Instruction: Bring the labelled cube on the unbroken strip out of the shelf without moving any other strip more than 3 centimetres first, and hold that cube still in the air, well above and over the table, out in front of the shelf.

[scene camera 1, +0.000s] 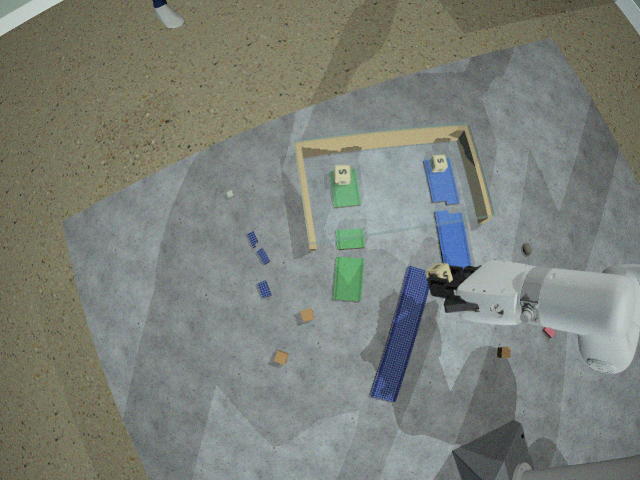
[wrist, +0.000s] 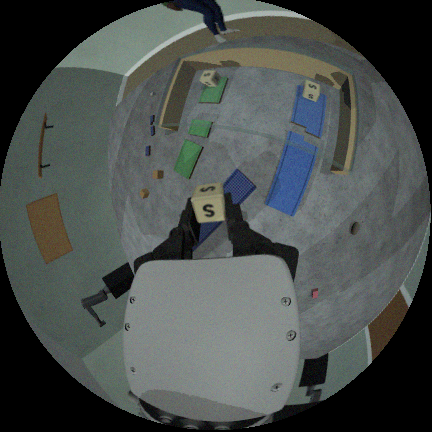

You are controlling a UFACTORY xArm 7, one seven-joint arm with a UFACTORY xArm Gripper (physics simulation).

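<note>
A cream cube marked S (scene camera 1: 438,271) (wrist: 208,204) is between the fingers of my gripper (scene camera 1: 447,284) (wrist: 211,205), which is shut on it in front of the shelf (scene camera 1: 382,139) (wrist: 260,56). The unbroken dark blue patterned strip (scene camera 1: 400,335) (wrist: 240,186) lies slanted on the table, out in front of the shelf; the cube and fingers hide part of it in the wrist view. A second S cube (scene camera 1: 342,174) (wrist: 209,78) sits on the green strip's back piece (scene camera 1: 346,195) (wrist: 213,92). A third S cube (scene camera 1: 439,163) (wrist: 311,90) sits on the blue strip's back piece (scene camera 1: 442,184) (wrist: 309,111).
The shelf has wooden side walls and a clear top. Separate front pieces of green (scene camera 1: 348,279) (wrist: 188,159) and blue (scene camera 1: 453,238) (wrist: 292,174) lie partly outside it. Small orange blocks (scene camera 1: 307,315) (scene camera 1: 281,357) (wrist: 158,174) and a grey stone (scene camera 1: 526,249) (wrist: 355,228) lie on the table.
</note>
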